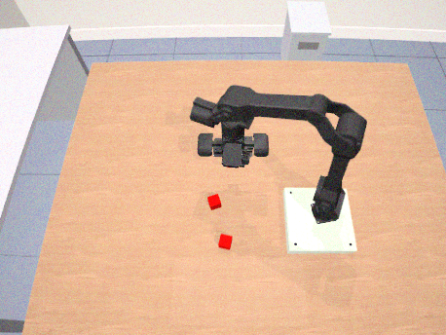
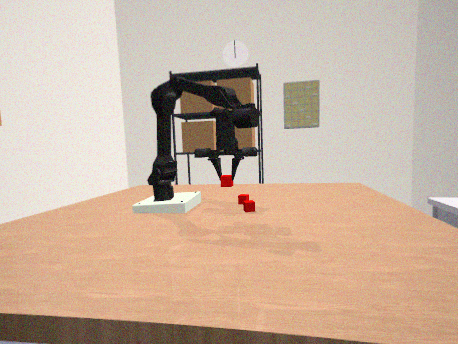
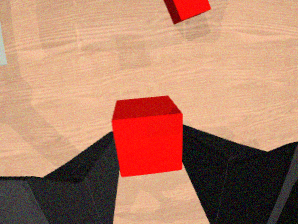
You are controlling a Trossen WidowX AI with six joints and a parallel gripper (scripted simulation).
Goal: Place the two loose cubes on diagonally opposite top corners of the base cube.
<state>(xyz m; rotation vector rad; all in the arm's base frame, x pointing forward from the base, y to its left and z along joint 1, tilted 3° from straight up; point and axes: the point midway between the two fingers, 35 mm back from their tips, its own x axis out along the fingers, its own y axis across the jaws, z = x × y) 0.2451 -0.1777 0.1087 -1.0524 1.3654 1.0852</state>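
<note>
Now: the red cube 100 mm below my gripper tip, 80 mm to the left of it and 70 mm ahead of it.
</note>
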